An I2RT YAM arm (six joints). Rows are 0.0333 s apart.
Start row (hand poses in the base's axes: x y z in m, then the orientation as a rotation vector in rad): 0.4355 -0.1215 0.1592 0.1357 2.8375 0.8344
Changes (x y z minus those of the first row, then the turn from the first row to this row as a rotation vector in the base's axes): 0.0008 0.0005 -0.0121 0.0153 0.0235 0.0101; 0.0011 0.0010 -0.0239 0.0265 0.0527 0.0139; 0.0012 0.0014 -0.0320 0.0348 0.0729 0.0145; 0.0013 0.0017 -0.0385 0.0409 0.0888 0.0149; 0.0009 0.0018 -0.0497 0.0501 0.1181 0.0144; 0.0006 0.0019 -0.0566 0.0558 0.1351 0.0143; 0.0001 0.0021 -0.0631 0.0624 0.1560 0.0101; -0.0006 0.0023 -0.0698 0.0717 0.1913 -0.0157
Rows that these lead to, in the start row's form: 0.4363 -0.1210 0.1471 0.1342 2.8565 0.8624; 0.4366 -0.1205 0.1353 0.1438 2.8803 0.8844; 0.4367 -0.1201 0.1272 0.1535 2.8958 0.9001; 0.4368 -0.1198 0.1207 0.1613 2.9081 0.9119; 0.4364 -0.1197 0.1095 0.1772 2.9311 0.9305; 0.4361 -0.1196 0.1026 0.1864 2.9442 0.9419; 0.4356 -0.1194 0.0961 0.2036 2.9592 0.9546; 0.4349 -0.1192 0.0894 -0.2604 -2.9758 -0.9681
